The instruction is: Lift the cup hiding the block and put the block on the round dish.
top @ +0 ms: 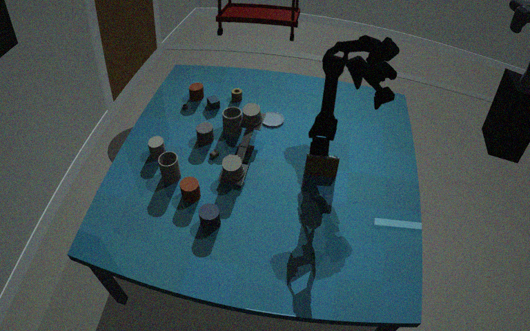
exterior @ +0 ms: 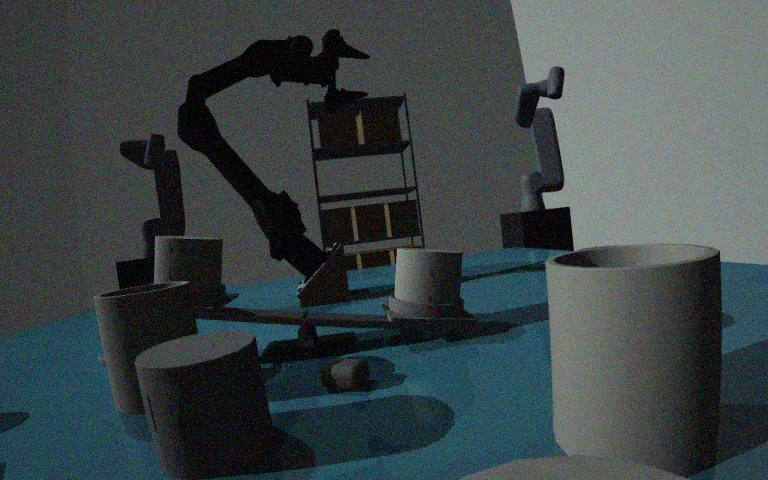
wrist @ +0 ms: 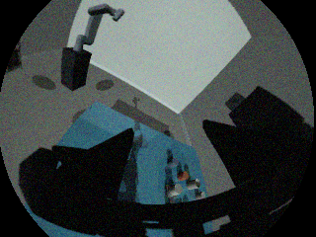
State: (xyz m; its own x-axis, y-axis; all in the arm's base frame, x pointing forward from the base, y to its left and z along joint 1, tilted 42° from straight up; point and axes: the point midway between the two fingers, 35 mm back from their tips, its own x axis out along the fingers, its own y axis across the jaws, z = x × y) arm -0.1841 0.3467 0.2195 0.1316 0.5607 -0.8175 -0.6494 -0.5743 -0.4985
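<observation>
The grey block is 420 mm ahead of my gripper tip and 430 mm below it. Round my gripper tip: dark cylinder: 420 mm ahead, 240 mm to the left, 430 mm below; then balance beam: 420 mm ahead, 130 mm to the right, 430 mm below; then cup: 430 mm ahead, 270 mm to the right, 360 mm below.
</observation>
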